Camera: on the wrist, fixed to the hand. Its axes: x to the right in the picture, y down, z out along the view.
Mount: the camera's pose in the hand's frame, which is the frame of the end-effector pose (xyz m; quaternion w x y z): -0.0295 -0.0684 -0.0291 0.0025 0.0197 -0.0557 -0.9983
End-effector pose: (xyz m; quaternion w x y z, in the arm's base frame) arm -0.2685 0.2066 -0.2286 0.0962 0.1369 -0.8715 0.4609
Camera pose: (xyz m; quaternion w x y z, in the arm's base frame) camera -0.2171 0.1984 -0.1679 0.4091 0.8979 0.1382 -0.0853
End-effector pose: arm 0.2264 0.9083 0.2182 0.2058 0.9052 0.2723 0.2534
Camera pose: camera 0.1619 0.9500 0.1960 0.2508 -0.2514 0.8978 -0.2606
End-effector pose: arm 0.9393 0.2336 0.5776 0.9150 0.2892 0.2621 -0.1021
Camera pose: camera 0.8791 0.1961 0.5407 0.0907 0.2486 -0.2364 0.9349
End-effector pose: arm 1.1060 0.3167 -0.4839 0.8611 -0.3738 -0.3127 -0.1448
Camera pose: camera 1.0630 0.2494 -0.4804 0.1524 -0.3201 0.4247 0.8330
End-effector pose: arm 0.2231 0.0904 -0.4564 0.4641 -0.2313 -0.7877 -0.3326
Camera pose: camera 0.2075 0.0213 -0.4935 0.3702 -0.7764 0.2653 0.4357
